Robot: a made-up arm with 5 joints. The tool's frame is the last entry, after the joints. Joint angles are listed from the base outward. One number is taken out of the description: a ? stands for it. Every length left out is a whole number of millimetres.
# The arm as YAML. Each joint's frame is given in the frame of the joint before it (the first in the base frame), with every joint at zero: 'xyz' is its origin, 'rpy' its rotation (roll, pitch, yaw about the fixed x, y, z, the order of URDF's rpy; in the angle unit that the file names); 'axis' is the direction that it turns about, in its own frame. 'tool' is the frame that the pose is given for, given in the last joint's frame.
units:
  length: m
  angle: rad
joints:
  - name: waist
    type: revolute
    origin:
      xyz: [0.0, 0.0, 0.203]
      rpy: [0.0, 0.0, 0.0]
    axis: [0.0, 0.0, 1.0]
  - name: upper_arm
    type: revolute
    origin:
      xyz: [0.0, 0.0, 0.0]
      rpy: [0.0, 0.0, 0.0]
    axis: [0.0, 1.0, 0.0]
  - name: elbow
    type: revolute
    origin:
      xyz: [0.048, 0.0, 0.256]
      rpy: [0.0, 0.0, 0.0]
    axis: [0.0, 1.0, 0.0]
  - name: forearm
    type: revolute
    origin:
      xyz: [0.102, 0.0, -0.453]
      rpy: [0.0, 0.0, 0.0]
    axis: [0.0, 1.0, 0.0]
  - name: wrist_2
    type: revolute
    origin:
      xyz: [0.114, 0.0, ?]
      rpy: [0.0, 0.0, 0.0]
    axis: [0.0, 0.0, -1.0]
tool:
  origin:
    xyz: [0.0, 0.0, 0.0]
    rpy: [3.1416, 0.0, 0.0]
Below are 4 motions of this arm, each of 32 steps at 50 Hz.
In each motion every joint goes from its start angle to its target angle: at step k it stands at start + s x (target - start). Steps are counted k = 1, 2, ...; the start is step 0. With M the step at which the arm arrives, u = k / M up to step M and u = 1 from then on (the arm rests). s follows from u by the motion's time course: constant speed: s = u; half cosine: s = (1 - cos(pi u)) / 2; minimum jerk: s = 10 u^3 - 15 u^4 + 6 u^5.
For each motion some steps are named. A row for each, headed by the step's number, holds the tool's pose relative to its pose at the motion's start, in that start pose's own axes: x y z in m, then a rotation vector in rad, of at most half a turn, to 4 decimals.
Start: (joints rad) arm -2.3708 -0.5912 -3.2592 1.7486 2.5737
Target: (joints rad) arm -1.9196 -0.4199 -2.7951 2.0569 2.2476
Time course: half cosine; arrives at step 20
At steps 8, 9, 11, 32:
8: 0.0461 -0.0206 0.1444 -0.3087 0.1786 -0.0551
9: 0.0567 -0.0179 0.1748 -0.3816 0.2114 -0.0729
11: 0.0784 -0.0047 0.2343 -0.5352 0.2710 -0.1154
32: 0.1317 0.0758 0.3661 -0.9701 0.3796 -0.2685

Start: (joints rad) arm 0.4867 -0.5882 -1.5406 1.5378 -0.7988
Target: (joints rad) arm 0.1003 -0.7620 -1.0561 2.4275 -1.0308
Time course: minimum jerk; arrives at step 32
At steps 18, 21, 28, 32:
18: -0.1678 -0.0540 0.1178 0.5270 -0.5142 0.1012
21: -0.2094 -0.0780 0.1316 0.6891 -0.6098 0.1410
28: -0.2585 -0.1138 0.1403 0.9173 -0.7090 0.2011
32: -0.2620 -0.1167 0.1406 0.9354 -0.7152 0.2060

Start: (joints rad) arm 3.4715 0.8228 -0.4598 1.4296 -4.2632
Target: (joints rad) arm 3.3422 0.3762 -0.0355 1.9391 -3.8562
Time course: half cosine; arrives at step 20
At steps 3, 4, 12, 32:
3: 0.0035 0.0076 0.0069 -0.0268 0.0057 0.0205
4: 0.0061 0.0133 0.0122 -0.0469 0.0103 0.0359
12: 0.0369 0.0904 0.0822 -0.3102 0.1096 0.2324
32: 0.0509 0.1357 0.1228 -0.4596 0.2037 0.3398

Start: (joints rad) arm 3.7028 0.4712 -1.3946 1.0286 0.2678
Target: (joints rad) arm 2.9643 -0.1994 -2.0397 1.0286 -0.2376
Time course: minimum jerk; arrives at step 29
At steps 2, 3, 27, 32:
2: 0.0011 0.0012 -0.0024 0.0012 0.0037 0.0007
3: 0.0033 0.0040 -0.0078 0.0039 0.0118 0.0022
27: -0.3194 0.4133 -0.7778 -0.3856 1.2302 0.2424
32: -0.3219 0.4133 -0.7793 -0.3891 1.2330 0.2430

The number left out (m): -0.146
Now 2 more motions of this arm.
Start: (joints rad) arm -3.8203 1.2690 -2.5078 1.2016 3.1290
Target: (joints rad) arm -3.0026 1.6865 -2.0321 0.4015 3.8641
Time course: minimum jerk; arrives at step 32
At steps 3, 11, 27, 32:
3: 0.0004 0.0049 0.0038 -0.0002 0.0007 -0.0006
11: 0.0372 0.1506 0.1169 -0.0034 0.0212 -0.0186
27: 0.4186 0.4440 0.4328 0.0339 0.0764 -0.0808
32: 0.4378 0.4461 0.4422 0.0367 0.0775 -0.0833

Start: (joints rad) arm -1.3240 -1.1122 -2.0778 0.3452 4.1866
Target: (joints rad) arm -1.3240 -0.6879 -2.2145 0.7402 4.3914
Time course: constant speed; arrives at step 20
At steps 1, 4, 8, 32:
1: 0.0063 -0.0109 0.0125 0.0296 0.0170 0.0102
4: 0.0262 -0.0452 0.0483 0.1195 0.0661 0.0409
8: 0.0546 -0.0940 0.0915 0.2416 0.1273 0.0814
32: 0.1492 -0.2571 0.1868 0.6234 0.2809 0.1968

